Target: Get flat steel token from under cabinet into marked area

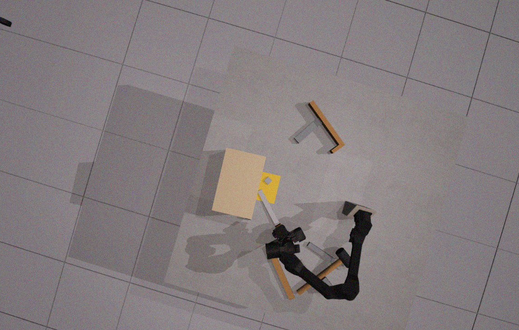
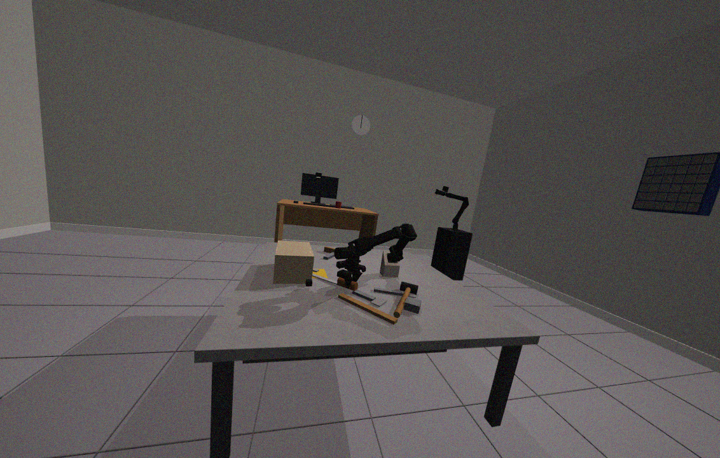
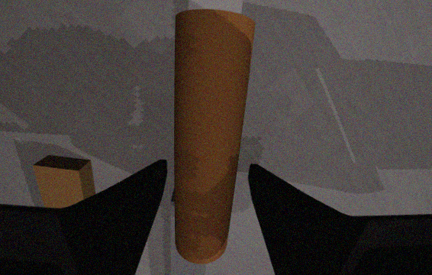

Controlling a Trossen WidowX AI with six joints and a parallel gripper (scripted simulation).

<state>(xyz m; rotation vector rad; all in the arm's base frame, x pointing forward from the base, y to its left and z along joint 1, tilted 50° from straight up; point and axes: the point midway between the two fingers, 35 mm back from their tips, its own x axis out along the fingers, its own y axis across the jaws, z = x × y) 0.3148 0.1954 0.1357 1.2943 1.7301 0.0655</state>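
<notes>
The grey l-shaped bracket lies 8 cm behind my gripper tip, 10 cm to the left of it and 1 cm below it. The rest, counted from my gripper tip: grey block (26 cm behind, 19 cm to the left); wooden stick (3 cm behind, 19 cm to the left, 1 cm below); grey steel token (16 cm ahead, 26 cm to the right, 1 cm below).
</notes>
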